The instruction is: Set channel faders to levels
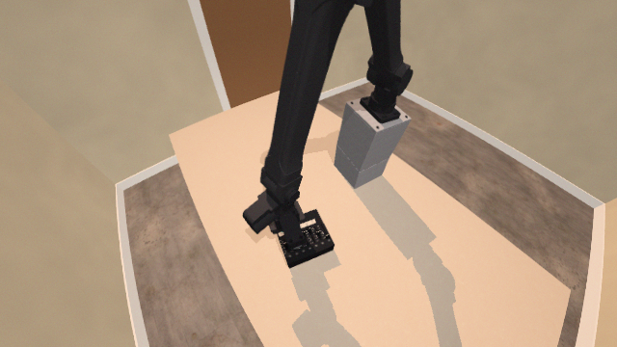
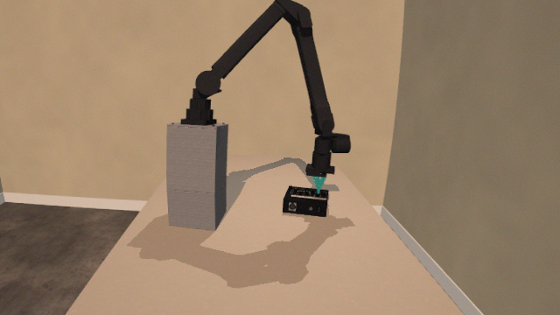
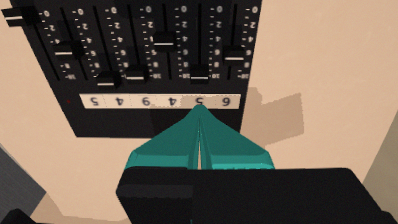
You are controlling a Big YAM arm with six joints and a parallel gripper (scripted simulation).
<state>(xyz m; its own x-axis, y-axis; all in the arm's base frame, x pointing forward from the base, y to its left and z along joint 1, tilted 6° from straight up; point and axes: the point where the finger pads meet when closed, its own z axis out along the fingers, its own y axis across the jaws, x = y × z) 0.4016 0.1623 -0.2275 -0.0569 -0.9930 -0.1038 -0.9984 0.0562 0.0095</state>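
Right now the channel 2 fader cap is 2 cm to the left of my hand and 2 cm below it. From my hand the other things lie so: channel 4 fader cap: 4 cm behind, 3 cm to the left, 2 cm below; channel 3 fader cap: 2 cm behind, 5 cm to the left, 2 cm below; channel 1 fader cap: 2 cm ahead, 4 cm to the left, 2 cm below.
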